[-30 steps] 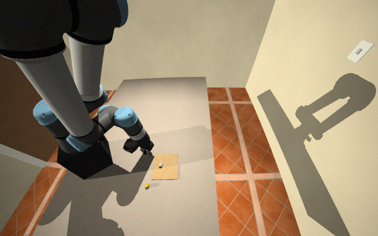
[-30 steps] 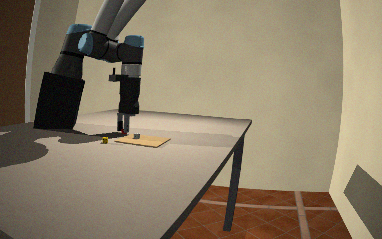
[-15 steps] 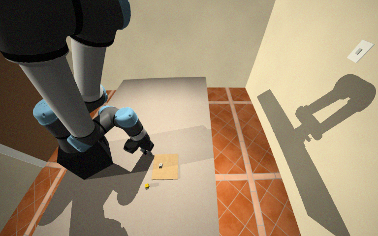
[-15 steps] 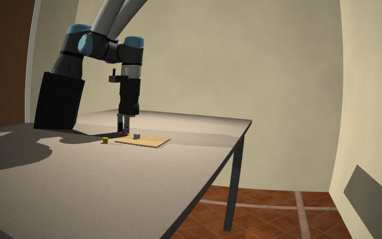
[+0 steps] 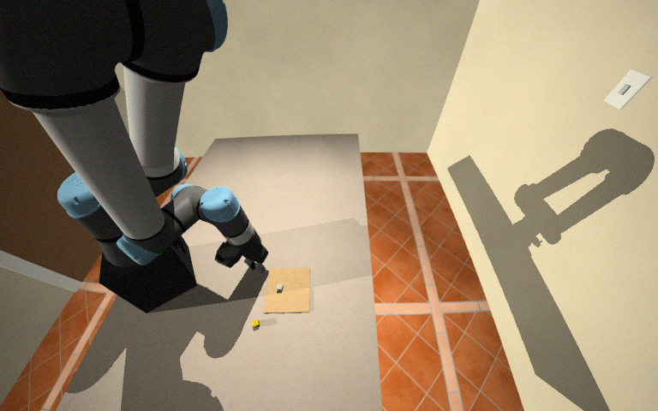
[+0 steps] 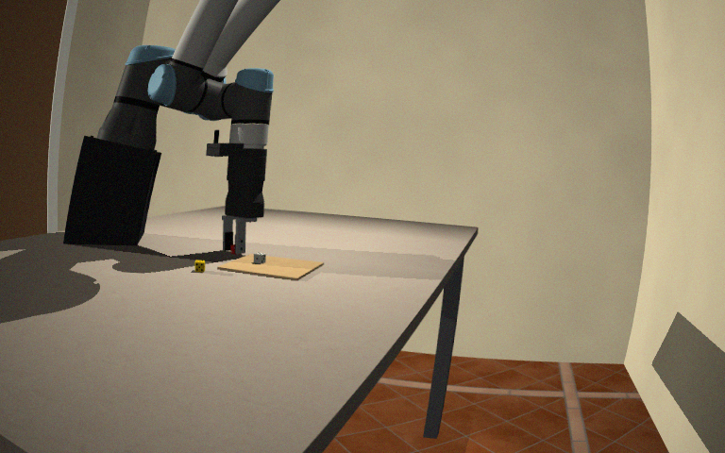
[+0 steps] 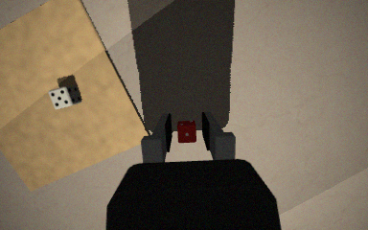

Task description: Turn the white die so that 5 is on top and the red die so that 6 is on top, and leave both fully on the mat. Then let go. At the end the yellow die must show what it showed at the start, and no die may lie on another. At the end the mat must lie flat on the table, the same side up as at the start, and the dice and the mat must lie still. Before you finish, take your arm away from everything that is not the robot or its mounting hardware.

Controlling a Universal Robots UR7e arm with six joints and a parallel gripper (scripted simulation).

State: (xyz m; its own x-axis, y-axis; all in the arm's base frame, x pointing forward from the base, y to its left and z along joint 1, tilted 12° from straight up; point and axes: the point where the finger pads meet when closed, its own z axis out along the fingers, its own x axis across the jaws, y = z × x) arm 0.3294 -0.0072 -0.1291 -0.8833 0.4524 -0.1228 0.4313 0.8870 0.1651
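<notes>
My gripper is now 10 mm above the red die. From my hand the other things lie so: white die (80 mm ahead, 70 mm to the right, 10 mm below); then yellow die (10 mm ahead, 170 mm to the right, 10 mm below); then tan mat (100 mm ahead, 80 mm to the right, 20 mm below).
</notes>
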